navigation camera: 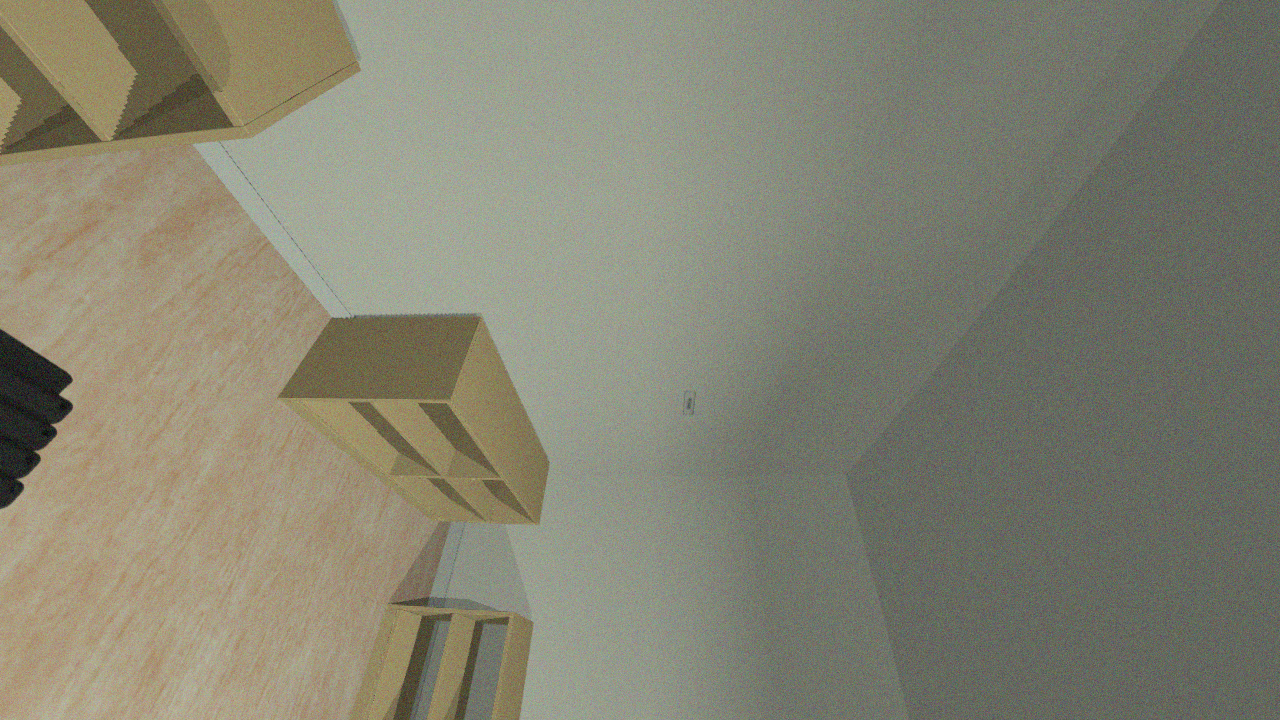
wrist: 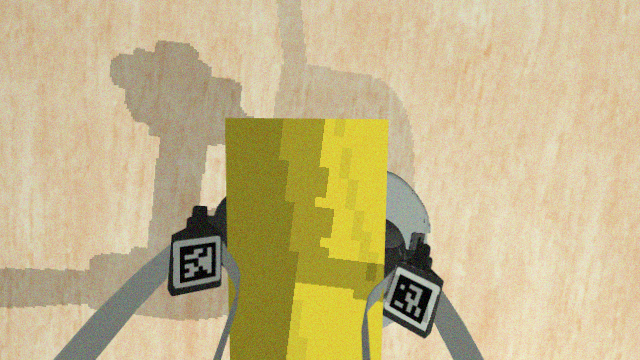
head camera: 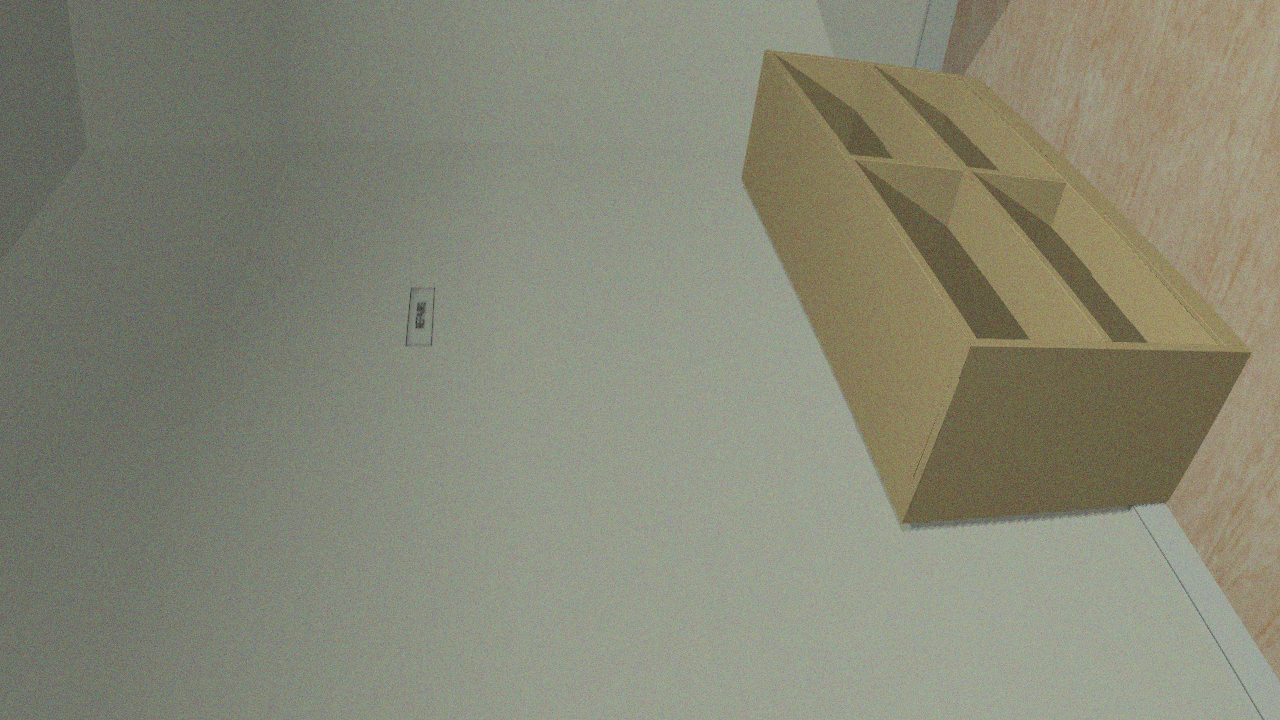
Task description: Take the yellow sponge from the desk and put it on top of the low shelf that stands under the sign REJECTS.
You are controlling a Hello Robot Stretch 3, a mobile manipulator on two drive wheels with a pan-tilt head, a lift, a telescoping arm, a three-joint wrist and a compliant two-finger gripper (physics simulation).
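Frame: origin at the robot's base, x back, y up, z left, level; millimetres.
Seen in the pictures: gripper, fingertip midpoint: (wrist: pixel 311 231).
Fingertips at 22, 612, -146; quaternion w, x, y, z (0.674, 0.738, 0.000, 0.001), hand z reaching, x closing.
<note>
A point is followed by its place in that frame, as x, y, z.
The yellow sponge (wrist: pixel 310 175) {18, 663, -181} is large in the wrist view, with shadows across it. My gripper (wrist: pixel 311 231) {22, 612, -146} is shut on the sponge, one fingertip at each side, and holds it above the wood floor. The views are turned sideways. A low tan shelf (head camera: pixel 859 295) {1385, 610, -971} (navigation camera: pixel 510 407) {1452, 610, -1065} with open compartments stands against the wall; its top shows bare. A small sign (head camera: pixel 420 316) {1591, 1401, -1191} (navigation camera: pixel 689 402) {1584, 1402, -1191} is on the wall above it; its lettering is too blurred to read surely. The gripper and sponge do not show in the head or navigation view. The desk does not show.
A second tan shelf (navigation camera: pixel 286 58) {116, 610, -877} shows at the top left of the navigation view, and a third shelf (navigation camera: pixel 519 667) {2298, 610, -172} at the bottom. Part of my black arm (navigation camera: pixel 26 385) {106, 972, -154} is at the left edge. A pale rounded object (wrist: pixel 410 205) {208, 160, -110} lies partly behind the sponge.
</note>
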